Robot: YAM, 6 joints.
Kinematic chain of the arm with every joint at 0, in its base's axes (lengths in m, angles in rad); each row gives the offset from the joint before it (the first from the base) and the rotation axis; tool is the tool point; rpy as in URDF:
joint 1: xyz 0 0 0.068 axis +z
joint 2: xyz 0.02 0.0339 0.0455 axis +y
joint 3: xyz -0.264 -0.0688 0 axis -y
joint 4: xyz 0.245 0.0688 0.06 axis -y
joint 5: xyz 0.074 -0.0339 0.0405 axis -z
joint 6: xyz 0.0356 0 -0.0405 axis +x
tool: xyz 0 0 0 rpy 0 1.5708 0
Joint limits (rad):
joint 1: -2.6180..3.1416
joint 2: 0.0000..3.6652
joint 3: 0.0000..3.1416
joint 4: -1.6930..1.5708
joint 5: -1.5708..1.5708
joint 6: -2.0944..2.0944
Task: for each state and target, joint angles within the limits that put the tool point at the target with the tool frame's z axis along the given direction. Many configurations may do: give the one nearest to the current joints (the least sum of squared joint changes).
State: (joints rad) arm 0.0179 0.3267 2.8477 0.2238 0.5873 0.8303
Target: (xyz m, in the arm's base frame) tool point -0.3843 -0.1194 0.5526 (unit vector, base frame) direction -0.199 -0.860 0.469
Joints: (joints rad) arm 0.2311 0.6860 2.6827 0.2687 0.9139 0.8303
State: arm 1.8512 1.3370 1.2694 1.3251 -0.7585 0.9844
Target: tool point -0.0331 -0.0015 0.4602 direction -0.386 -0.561 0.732
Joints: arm 2.3794 0.6133 0.7613 1.5694 -0.7375 0.9844
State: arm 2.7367 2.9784 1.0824 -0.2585 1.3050 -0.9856
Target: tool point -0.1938 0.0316 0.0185 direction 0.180 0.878 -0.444
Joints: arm 3.1398 2.0875 0.5883 -0.4539 1.0719 -0.9856
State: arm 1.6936 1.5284 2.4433 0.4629 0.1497 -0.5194
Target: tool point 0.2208 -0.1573 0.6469 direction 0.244 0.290 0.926
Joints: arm 2.4728 0.9186 2.7869 -0.2850 0.3883 -0.5194
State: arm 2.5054 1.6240 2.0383 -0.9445 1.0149 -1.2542
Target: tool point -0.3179 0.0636 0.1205 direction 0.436 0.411 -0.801
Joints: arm 2.9958 2.0866 1.3187 -1.2373 0.4891 -1.2542
